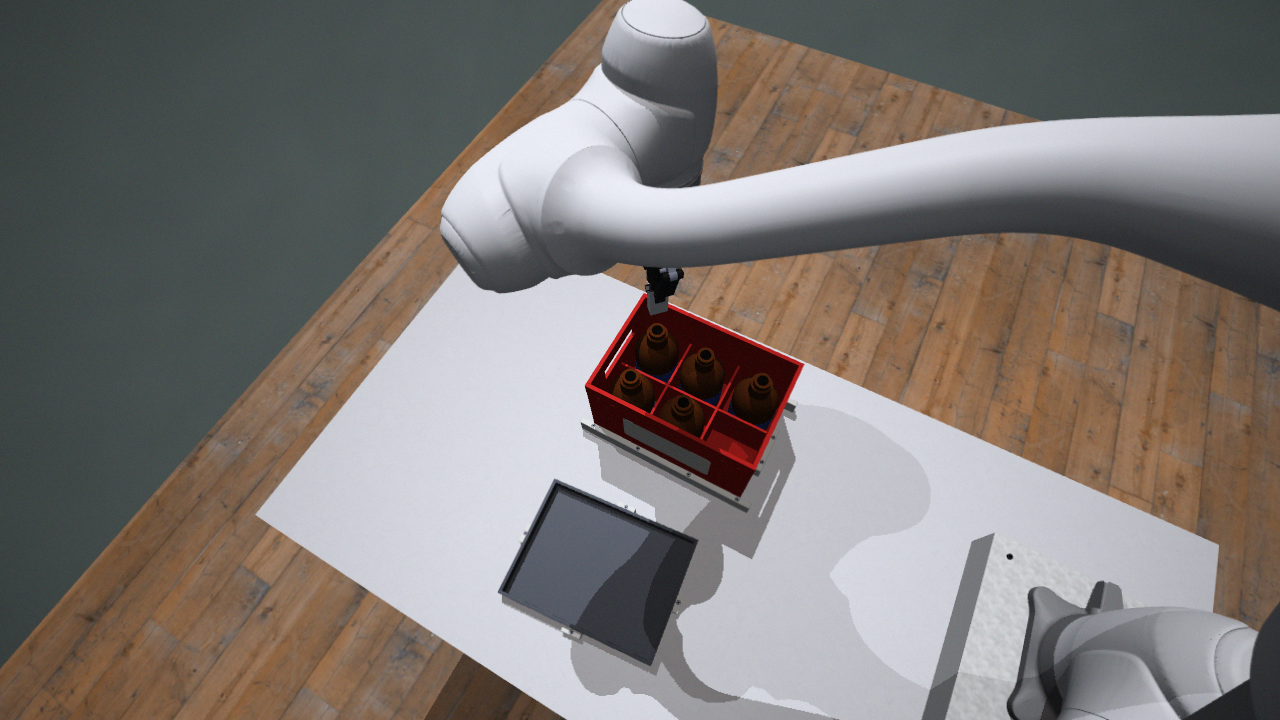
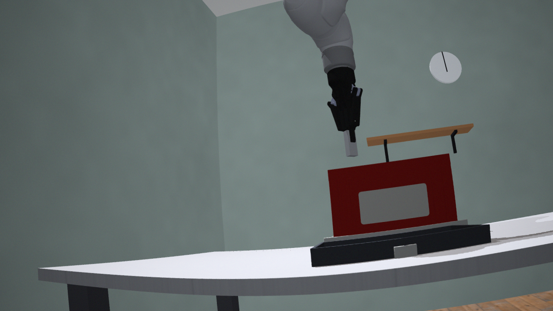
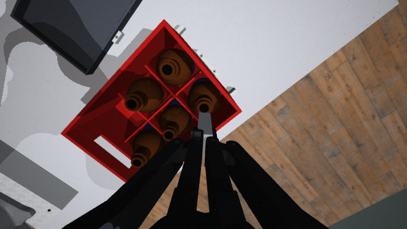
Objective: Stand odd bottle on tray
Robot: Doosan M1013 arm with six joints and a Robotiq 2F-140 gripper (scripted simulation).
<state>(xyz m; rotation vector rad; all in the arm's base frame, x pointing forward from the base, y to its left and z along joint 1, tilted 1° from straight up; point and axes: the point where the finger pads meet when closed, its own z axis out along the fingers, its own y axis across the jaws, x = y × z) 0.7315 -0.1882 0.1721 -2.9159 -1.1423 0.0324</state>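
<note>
Right now my hand is 90 mm past the crate, 50 mm to the right of it and 170 mm above it. Round my hand: dark tray: 70 mm behind, 340 mm to the left, 250 mm below.
</note>
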